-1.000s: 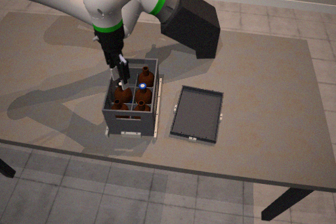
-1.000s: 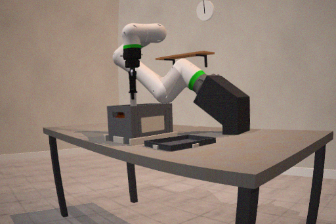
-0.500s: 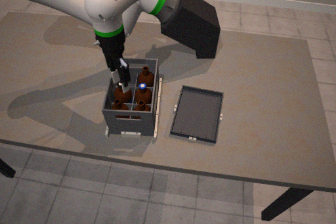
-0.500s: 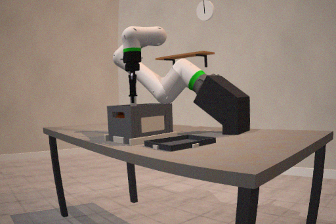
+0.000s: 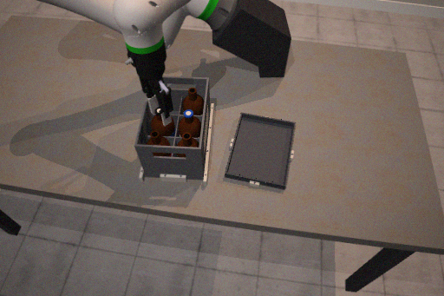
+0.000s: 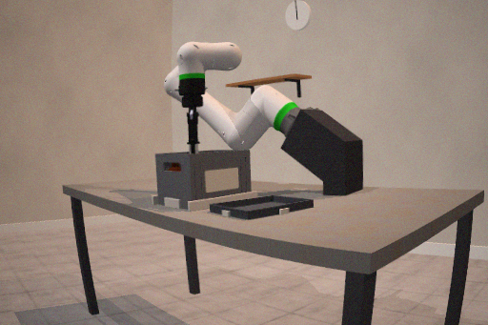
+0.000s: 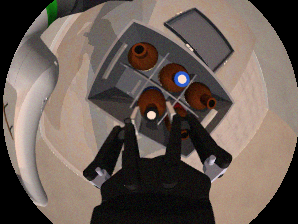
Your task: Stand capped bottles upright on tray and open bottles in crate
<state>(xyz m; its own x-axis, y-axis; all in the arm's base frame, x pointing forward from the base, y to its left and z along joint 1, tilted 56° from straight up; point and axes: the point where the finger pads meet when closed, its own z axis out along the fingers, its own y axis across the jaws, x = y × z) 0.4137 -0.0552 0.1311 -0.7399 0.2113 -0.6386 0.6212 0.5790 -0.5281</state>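
The white-capped bottle lies 80 mm below my hand. Also, from my hand: open bottle: 100 mm behind, 80 mm to the left, 80 mm below; grey crate: 40 mm to the left, 80 mm below; dark tray: 10 mm behind, 320 mm to the left, 150 mm below.
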